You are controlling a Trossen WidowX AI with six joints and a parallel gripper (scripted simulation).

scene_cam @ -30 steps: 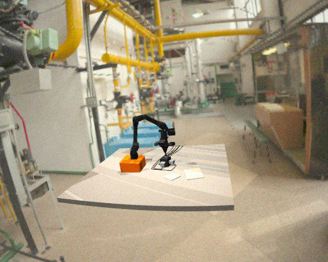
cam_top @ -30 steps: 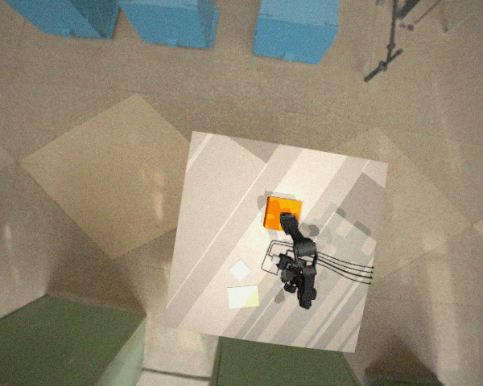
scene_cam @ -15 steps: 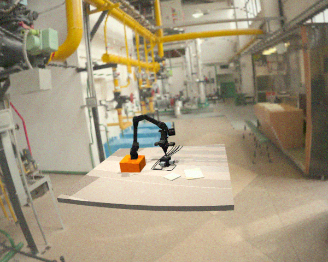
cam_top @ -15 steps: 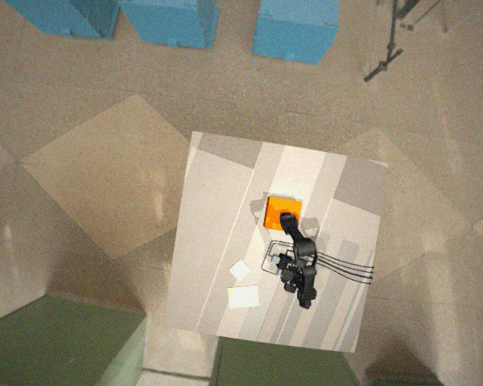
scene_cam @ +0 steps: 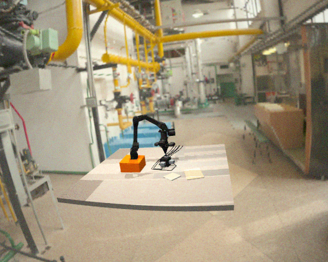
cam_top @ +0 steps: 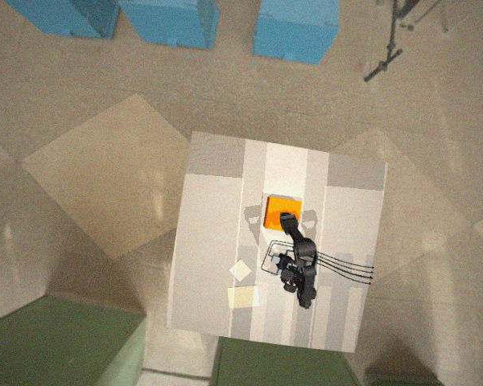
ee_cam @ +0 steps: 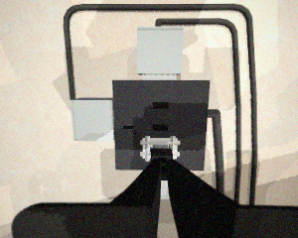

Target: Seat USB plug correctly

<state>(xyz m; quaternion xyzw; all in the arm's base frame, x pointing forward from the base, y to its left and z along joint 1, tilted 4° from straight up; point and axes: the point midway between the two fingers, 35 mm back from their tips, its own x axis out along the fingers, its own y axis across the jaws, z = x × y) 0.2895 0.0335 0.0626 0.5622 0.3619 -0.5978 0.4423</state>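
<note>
Right now my gripper tip is 2 cm above the USB plug. From my gripper tip the other things lie so: cream card (27 cm to the right, 24 cm ahead, 11 cm below).
</note>
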